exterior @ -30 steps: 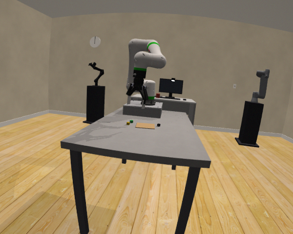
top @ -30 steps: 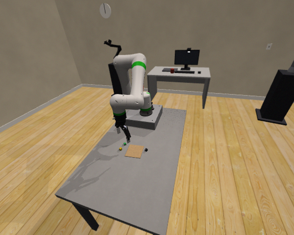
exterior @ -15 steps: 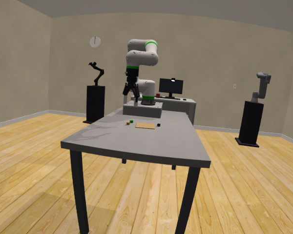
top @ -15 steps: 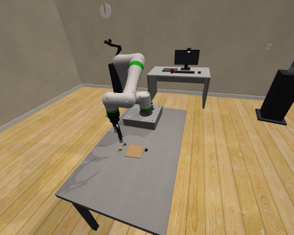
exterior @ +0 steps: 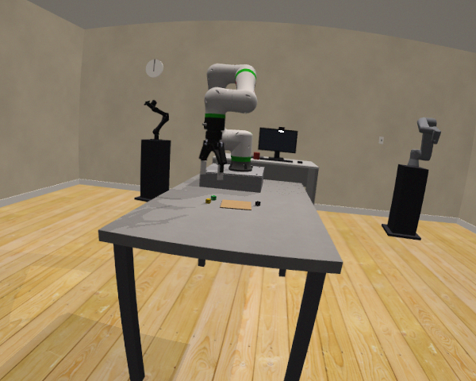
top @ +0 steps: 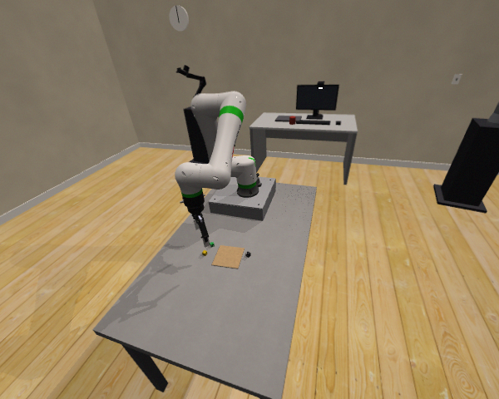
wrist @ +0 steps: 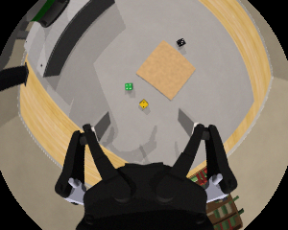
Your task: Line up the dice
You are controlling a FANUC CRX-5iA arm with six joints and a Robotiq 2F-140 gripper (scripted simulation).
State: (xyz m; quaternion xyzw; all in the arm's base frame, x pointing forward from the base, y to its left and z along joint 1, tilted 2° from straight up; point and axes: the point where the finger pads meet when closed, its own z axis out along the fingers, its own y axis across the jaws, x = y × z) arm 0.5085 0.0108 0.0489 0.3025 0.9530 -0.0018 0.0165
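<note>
My hand is 1 cm short of the yellow die and 12 cm above it. Round my hand: tan mat (3 cm behind, 12 cm to the left, 13 cm below); green die (6 cm behind, 1 cm to the right, 12 cm below); black die (8 cm behind, 21 cm to the left, 12 cm below).
</note>
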